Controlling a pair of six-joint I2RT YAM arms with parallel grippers.
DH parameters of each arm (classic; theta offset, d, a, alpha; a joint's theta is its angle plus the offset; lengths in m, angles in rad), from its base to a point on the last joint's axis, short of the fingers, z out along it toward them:
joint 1: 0 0.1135 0.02 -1.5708
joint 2: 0 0 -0.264 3.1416
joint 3: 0.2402 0 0.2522 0
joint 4: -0.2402 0 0.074 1.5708
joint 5: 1.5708 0 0 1.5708
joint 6: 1.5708 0.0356 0 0
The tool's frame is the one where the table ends.
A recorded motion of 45 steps. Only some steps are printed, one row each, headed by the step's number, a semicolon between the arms.
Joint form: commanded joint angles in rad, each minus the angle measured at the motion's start. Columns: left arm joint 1, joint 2, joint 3, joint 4, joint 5, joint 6; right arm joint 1, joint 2, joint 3, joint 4, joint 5, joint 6.
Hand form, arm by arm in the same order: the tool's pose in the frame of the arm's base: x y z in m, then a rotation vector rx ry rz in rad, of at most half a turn. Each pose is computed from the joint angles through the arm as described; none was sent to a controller.
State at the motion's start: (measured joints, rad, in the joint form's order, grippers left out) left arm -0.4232 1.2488 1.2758 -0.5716 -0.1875 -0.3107; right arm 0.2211 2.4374 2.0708 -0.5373 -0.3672 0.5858
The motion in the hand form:
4: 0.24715 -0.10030 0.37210 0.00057 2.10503 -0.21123; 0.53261 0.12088 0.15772 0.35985 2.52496 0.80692
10: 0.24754 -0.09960 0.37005 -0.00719 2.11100 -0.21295; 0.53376 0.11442 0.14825 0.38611 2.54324 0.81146
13: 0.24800 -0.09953 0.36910 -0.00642 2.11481 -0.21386; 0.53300 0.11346 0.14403 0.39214 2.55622 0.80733
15: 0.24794 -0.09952 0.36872 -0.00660 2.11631 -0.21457; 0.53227 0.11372 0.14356 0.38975 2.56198 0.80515
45: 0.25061 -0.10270 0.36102 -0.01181 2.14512 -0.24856; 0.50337 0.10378 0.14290 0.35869 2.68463 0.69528
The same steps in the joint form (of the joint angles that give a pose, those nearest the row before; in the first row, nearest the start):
4: 0.0106 -0.0262 -0.0271 0.0059 -0.0167 0.0147; -0.0220 0.0446 0.0338 0.0265 -0.0117 0.0324
10: 0.0139 -0.0262 -0.0333 0.0064 -0.0145 0.0086; -0.0347 0.0596 0.0291 0.0238 -0.0223 0.0369
13: 0.0152 -0.0246 -0.0348 0.0060 -0.0116 0.0085; -0.0362 0.0637 0.0234 0.0196 -0.0225 0.0355
15: 0.0152 -0.0248 -0.0360 0.0056 -0.0108 0.0078; -0.0355 0.0629 0.0215 0.0150 -0.0225 0.0325
45: 0.0117 -0.0116 -0.0497 0.0090 0.0146 -0.0176; -0.0416 -0.0334 -0.1237 -0.0700 0.0159 -0.0489

